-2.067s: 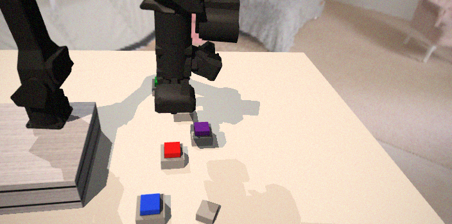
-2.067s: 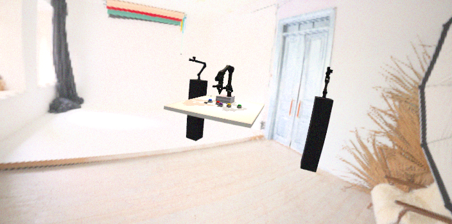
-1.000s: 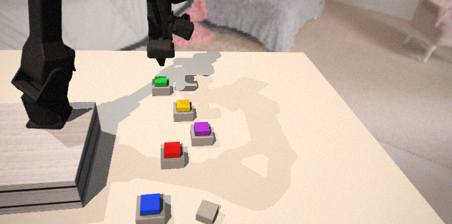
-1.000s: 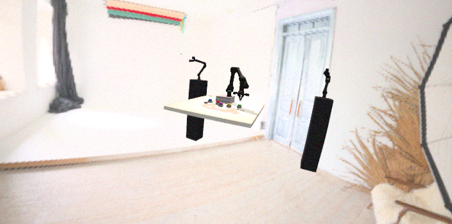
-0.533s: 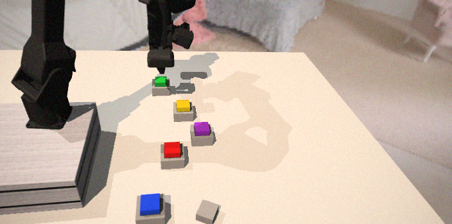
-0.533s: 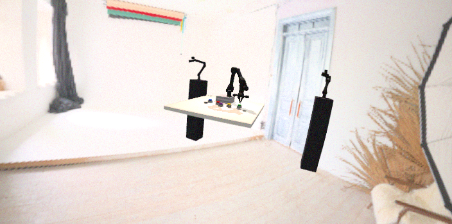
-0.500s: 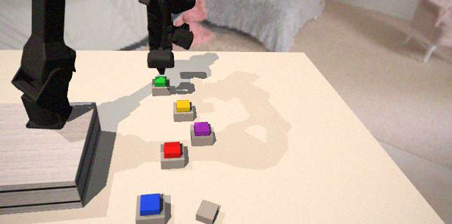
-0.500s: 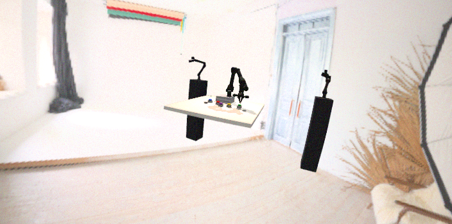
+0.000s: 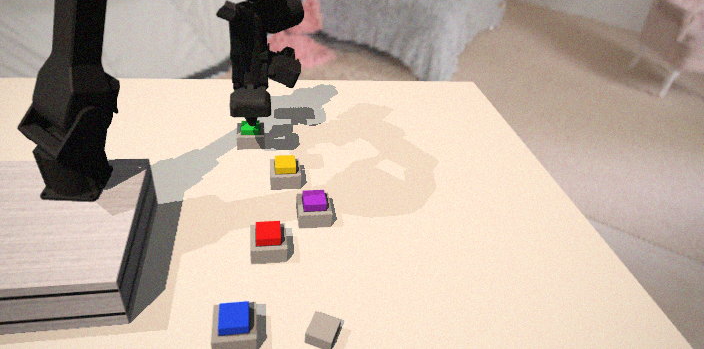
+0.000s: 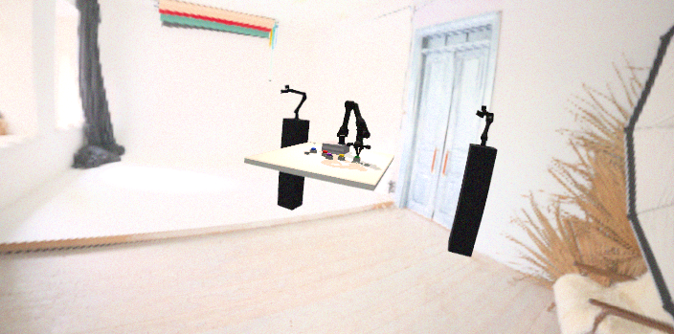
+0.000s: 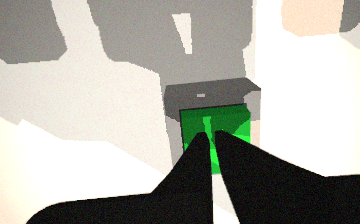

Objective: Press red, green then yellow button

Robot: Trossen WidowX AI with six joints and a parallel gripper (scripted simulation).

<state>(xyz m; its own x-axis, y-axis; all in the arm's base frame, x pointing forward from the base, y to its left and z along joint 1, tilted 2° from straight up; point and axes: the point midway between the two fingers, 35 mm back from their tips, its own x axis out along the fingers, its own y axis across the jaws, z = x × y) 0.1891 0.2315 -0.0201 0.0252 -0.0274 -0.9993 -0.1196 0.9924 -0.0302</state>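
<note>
My gripper tip is now 10 mm above the green button. Round my gripper tip: purple button 110 mm ahead, 190 mm to the right; yellow button 60 mm ahead, 110 mm to the right; red button 50 mm ahead, 260 mm to the right.
</note>
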